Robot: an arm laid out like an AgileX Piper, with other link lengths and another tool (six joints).
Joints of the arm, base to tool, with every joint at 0 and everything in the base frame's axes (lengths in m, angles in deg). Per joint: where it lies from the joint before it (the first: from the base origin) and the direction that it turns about. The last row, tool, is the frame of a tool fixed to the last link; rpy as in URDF.
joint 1: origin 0 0 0.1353 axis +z
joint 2: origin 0 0 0 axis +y
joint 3: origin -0.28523 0 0.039 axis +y
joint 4: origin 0.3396 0 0.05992 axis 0.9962 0 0.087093
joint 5: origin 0 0 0 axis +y
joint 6: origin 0.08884 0 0.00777 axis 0.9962 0 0.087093
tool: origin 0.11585 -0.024 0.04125 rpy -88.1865 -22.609 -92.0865
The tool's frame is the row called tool.
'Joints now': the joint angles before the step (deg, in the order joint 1, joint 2, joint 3, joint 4, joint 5, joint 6). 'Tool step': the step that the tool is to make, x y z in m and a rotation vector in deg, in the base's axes. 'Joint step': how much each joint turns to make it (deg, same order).
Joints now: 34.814 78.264 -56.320 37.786 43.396 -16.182
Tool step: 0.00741 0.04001 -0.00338 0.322 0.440 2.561
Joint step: 3.458 6.714 -6.055 0.499 -0.824 0.361
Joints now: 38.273 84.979 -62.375 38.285 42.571 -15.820
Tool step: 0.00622 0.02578 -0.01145 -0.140 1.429 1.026
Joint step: 1.816 5.375 -4.213 0.548 -0.287 0.614
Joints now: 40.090 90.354 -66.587 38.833 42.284 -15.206
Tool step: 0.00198 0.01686 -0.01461 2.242 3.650 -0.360
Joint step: 0.276 3.808 -1.636 5.297 -0.104 -1.693
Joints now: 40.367 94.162 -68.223 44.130 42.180 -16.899
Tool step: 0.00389 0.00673 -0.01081 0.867 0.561 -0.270
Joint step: 0.087 1.983 -0.224 2.646 -1.294 -2.088
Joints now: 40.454 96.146 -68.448 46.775 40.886 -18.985
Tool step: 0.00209 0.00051 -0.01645 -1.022 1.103 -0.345
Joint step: 0.000 1.840 0.000 0.097 -0.480 -0.021
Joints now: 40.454 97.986 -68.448 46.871 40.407 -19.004
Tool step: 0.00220 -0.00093 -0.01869 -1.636 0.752 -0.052
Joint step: 0.000 1.988 0.000 -0.660 -0.515 -0.001
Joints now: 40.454 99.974 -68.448 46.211 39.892 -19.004
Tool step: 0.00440 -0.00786 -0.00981 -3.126 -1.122 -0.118
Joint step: 0.000 0.535 0.000 -4.567 -0.584 2.397
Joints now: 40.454 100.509 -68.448 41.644 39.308 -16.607
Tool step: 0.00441 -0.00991 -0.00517 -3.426 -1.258 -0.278
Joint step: 0.000 0.001 -0.129 -5.709 -0.042 3.597
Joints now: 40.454 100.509 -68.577 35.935 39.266 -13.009
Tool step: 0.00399 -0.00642 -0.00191 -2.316 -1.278 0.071
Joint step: 0.000 0.001 -0.216 -3.977 0.000 2.108
